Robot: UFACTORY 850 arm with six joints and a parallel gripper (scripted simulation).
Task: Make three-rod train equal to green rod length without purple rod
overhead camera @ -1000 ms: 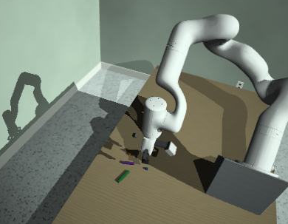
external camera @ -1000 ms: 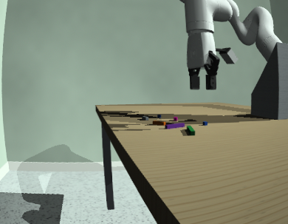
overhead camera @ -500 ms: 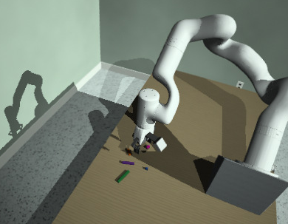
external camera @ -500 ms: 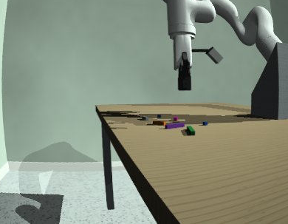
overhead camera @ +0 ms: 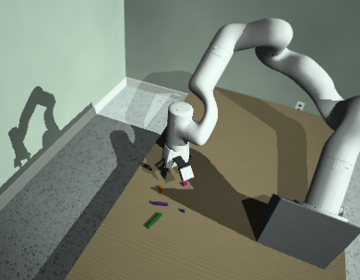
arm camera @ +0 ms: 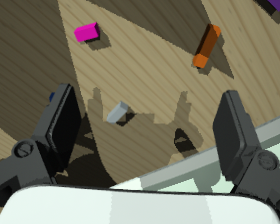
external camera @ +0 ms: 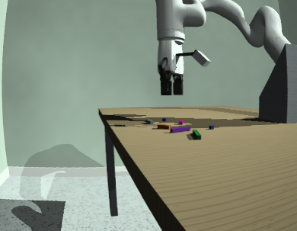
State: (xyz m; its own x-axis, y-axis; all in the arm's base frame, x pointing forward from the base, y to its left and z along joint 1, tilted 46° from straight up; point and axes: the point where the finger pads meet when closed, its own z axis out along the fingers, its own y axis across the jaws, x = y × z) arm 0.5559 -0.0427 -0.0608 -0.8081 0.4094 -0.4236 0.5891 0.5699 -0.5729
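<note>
My hand is 100 mm above the grey rod, 80 mm to the left of it and 60 mm short of it.
</note>
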